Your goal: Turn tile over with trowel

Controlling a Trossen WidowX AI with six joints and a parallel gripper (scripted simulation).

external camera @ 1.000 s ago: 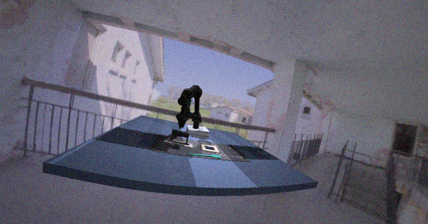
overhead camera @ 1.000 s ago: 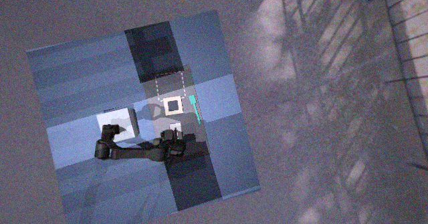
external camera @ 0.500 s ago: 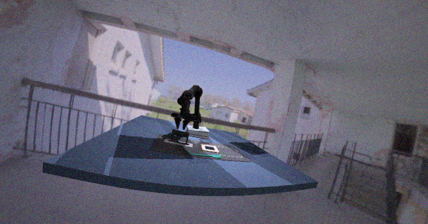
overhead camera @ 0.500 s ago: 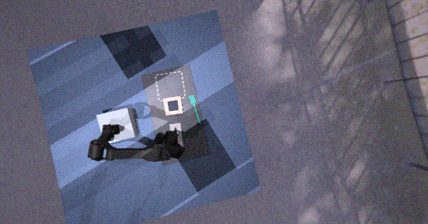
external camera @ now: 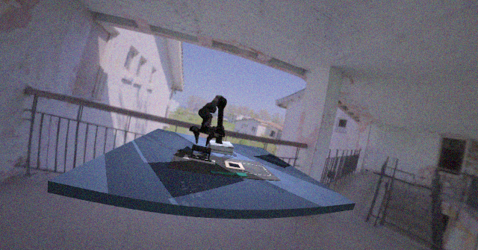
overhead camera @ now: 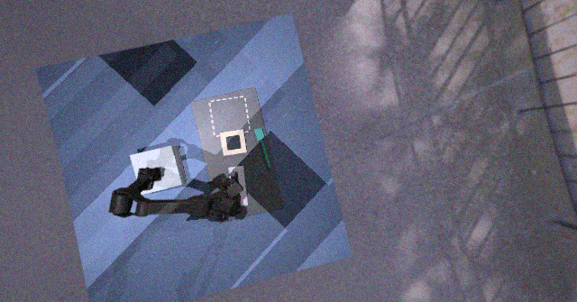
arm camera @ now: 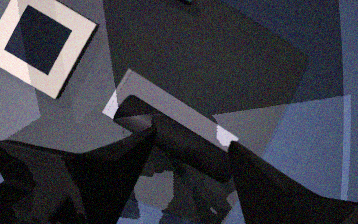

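Now: gripper tip 17 cm to the right of the grey mat and 12 cm above it. Round my gripper tip: tile (23 cm to the left, 9 cm below, 2 cm behind); teal trowel (21 cm to the left, 13 cm ahead, 9 cm below).
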